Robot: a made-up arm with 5 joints. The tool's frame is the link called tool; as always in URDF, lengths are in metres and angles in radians. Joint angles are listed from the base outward. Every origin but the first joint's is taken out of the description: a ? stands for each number. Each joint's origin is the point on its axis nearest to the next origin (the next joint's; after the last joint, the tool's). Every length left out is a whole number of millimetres.
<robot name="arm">
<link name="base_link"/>
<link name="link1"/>
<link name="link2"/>
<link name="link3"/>
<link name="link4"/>
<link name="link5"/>
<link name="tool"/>
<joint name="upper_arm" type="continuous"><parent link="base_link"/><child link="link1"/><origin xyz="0.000 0.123 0.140" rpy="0.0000 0.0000 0.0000"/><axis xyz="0 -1 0"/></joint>
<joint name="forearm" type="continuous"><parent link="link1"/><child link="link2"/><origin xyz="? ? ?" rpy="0.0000 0.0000 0.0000"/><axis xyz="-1 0 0"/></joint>
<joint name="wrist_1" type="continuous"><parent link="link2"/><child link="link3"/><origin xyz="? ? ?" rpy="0.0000 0.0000 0.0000"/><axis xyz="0 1 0"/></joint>
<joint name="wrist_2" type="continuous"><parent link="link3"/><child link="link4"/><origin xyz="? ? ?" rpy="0.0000 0.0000 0.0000"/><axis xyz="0 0 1"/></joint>
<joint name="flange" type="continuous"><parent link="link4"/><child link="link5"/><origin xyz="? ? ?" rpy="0.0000 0.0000 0.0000"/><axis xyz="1 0 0"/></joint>
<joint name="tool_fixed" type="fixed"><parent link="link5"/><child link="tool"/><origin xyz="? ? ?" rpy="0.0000 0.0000 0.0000"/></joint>
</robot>
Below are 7 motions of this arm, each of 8 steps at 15 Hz.
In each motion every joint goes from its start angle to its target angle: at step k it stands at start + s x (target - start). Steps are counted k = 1, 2, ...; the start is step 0. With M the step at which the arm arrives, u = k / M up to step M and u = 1 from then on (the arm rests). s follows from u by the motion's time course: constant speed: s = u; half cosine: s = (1 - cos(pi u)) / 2; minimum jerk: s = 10 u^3 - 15 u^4 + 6 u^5.
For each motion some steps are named. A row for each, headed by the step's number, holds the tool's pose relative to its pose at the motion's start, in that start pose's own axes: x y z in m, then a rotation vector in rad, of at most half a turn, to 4 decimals.
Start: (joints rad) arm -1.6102 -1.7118 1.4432 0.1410 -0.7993
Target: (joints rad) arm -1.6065 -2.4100 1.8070 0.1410 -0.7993
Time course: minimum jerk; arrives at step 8
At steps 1, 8:
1: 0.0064 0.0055 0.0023 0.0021 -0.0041 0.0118
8: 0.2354 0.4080 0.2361 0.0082 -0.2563 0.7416

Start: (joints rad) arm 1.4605 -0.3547 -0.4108 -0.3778 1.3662
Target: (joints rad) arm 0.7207 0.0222 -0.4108 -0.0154 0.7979
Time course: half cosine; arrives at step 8
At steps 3, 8:
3: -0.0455 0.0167 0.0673 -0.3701 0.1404 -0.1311
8: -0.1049 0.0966 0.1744 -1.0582 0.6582 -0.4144

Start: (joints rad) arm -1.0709 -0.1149 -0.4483 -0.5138 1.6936
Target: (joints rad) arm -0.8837 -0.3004 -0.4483 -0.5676 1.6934
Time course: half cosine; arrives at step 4
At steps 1, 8:
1: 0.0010 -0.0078 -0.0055 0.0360 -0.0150 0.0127
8: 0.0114 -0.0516 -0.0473 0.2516 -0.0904 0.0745

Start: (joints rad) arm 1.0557 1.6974 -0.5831 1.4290 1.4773
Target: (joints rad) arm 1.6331 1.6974 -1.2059 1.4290 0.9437
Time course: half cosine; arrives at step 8
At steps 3, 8:
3: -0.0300 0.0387 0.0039 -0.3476 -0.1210 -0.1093
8: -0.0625 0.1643 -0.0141 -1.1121 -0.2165 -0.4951

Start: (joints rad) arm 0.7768 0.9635 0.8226 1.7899 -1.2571
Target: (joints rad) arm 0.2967 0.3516 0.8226 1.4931 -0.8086
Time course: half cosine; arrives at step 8
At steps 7, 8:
7: 0.3121 0.2269 -0.0738 0.7742 -0.4051 -0.0057
8: 0.3243 0.2385 -0.0702 0.8090 -0.4195 -0.0043

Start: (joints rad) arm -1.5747 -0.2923 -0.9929 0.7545 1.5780
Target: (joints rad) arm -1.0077 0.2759 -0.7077 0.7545 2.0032
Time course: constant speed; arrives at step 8
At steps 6, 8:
6: 0.1028 0.0321 0.0827 -0.0057 0.3374 -0.0621
8: 0.1339 0.0616 0.1030 -0.0444 0.3943 -0.1172

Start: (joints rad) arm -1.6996 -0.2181 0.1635 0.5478 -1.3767
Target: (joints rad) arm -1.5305 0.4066 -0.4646 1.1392 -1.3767
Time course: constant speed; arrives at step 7
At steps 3, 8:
3: -0.0093 -0.1821 0.1000 -0.4235 -0.2621 -0.0482
8: -0.0436 -0.2903 0.3197 -1.0209 -0.6164 0.0760

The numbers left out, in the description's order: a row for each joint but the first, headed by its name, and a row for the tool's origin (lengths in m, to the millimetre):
forearm: 0.004 0.000 -0.037
wrist_1: 0.000 -0.252 -0.285
wrist_2: 0.112 0.000 0.075
flange: 0.143 -0.123 0.000
tool: 0.000 -0.081 -0.072

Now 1 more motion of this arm.
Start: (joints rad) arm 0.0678 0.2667 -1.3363 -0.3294 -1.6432
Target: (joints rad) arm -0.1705 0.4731 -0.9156 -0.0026 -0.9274
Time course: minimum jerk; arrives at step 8
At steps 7, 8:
7: 0.1559 0.1848 0.0732 0.5467 -0.3433 0.7595
8: 0.1565 0.1888 0.0748 0.5555 -0.3444 0.7745

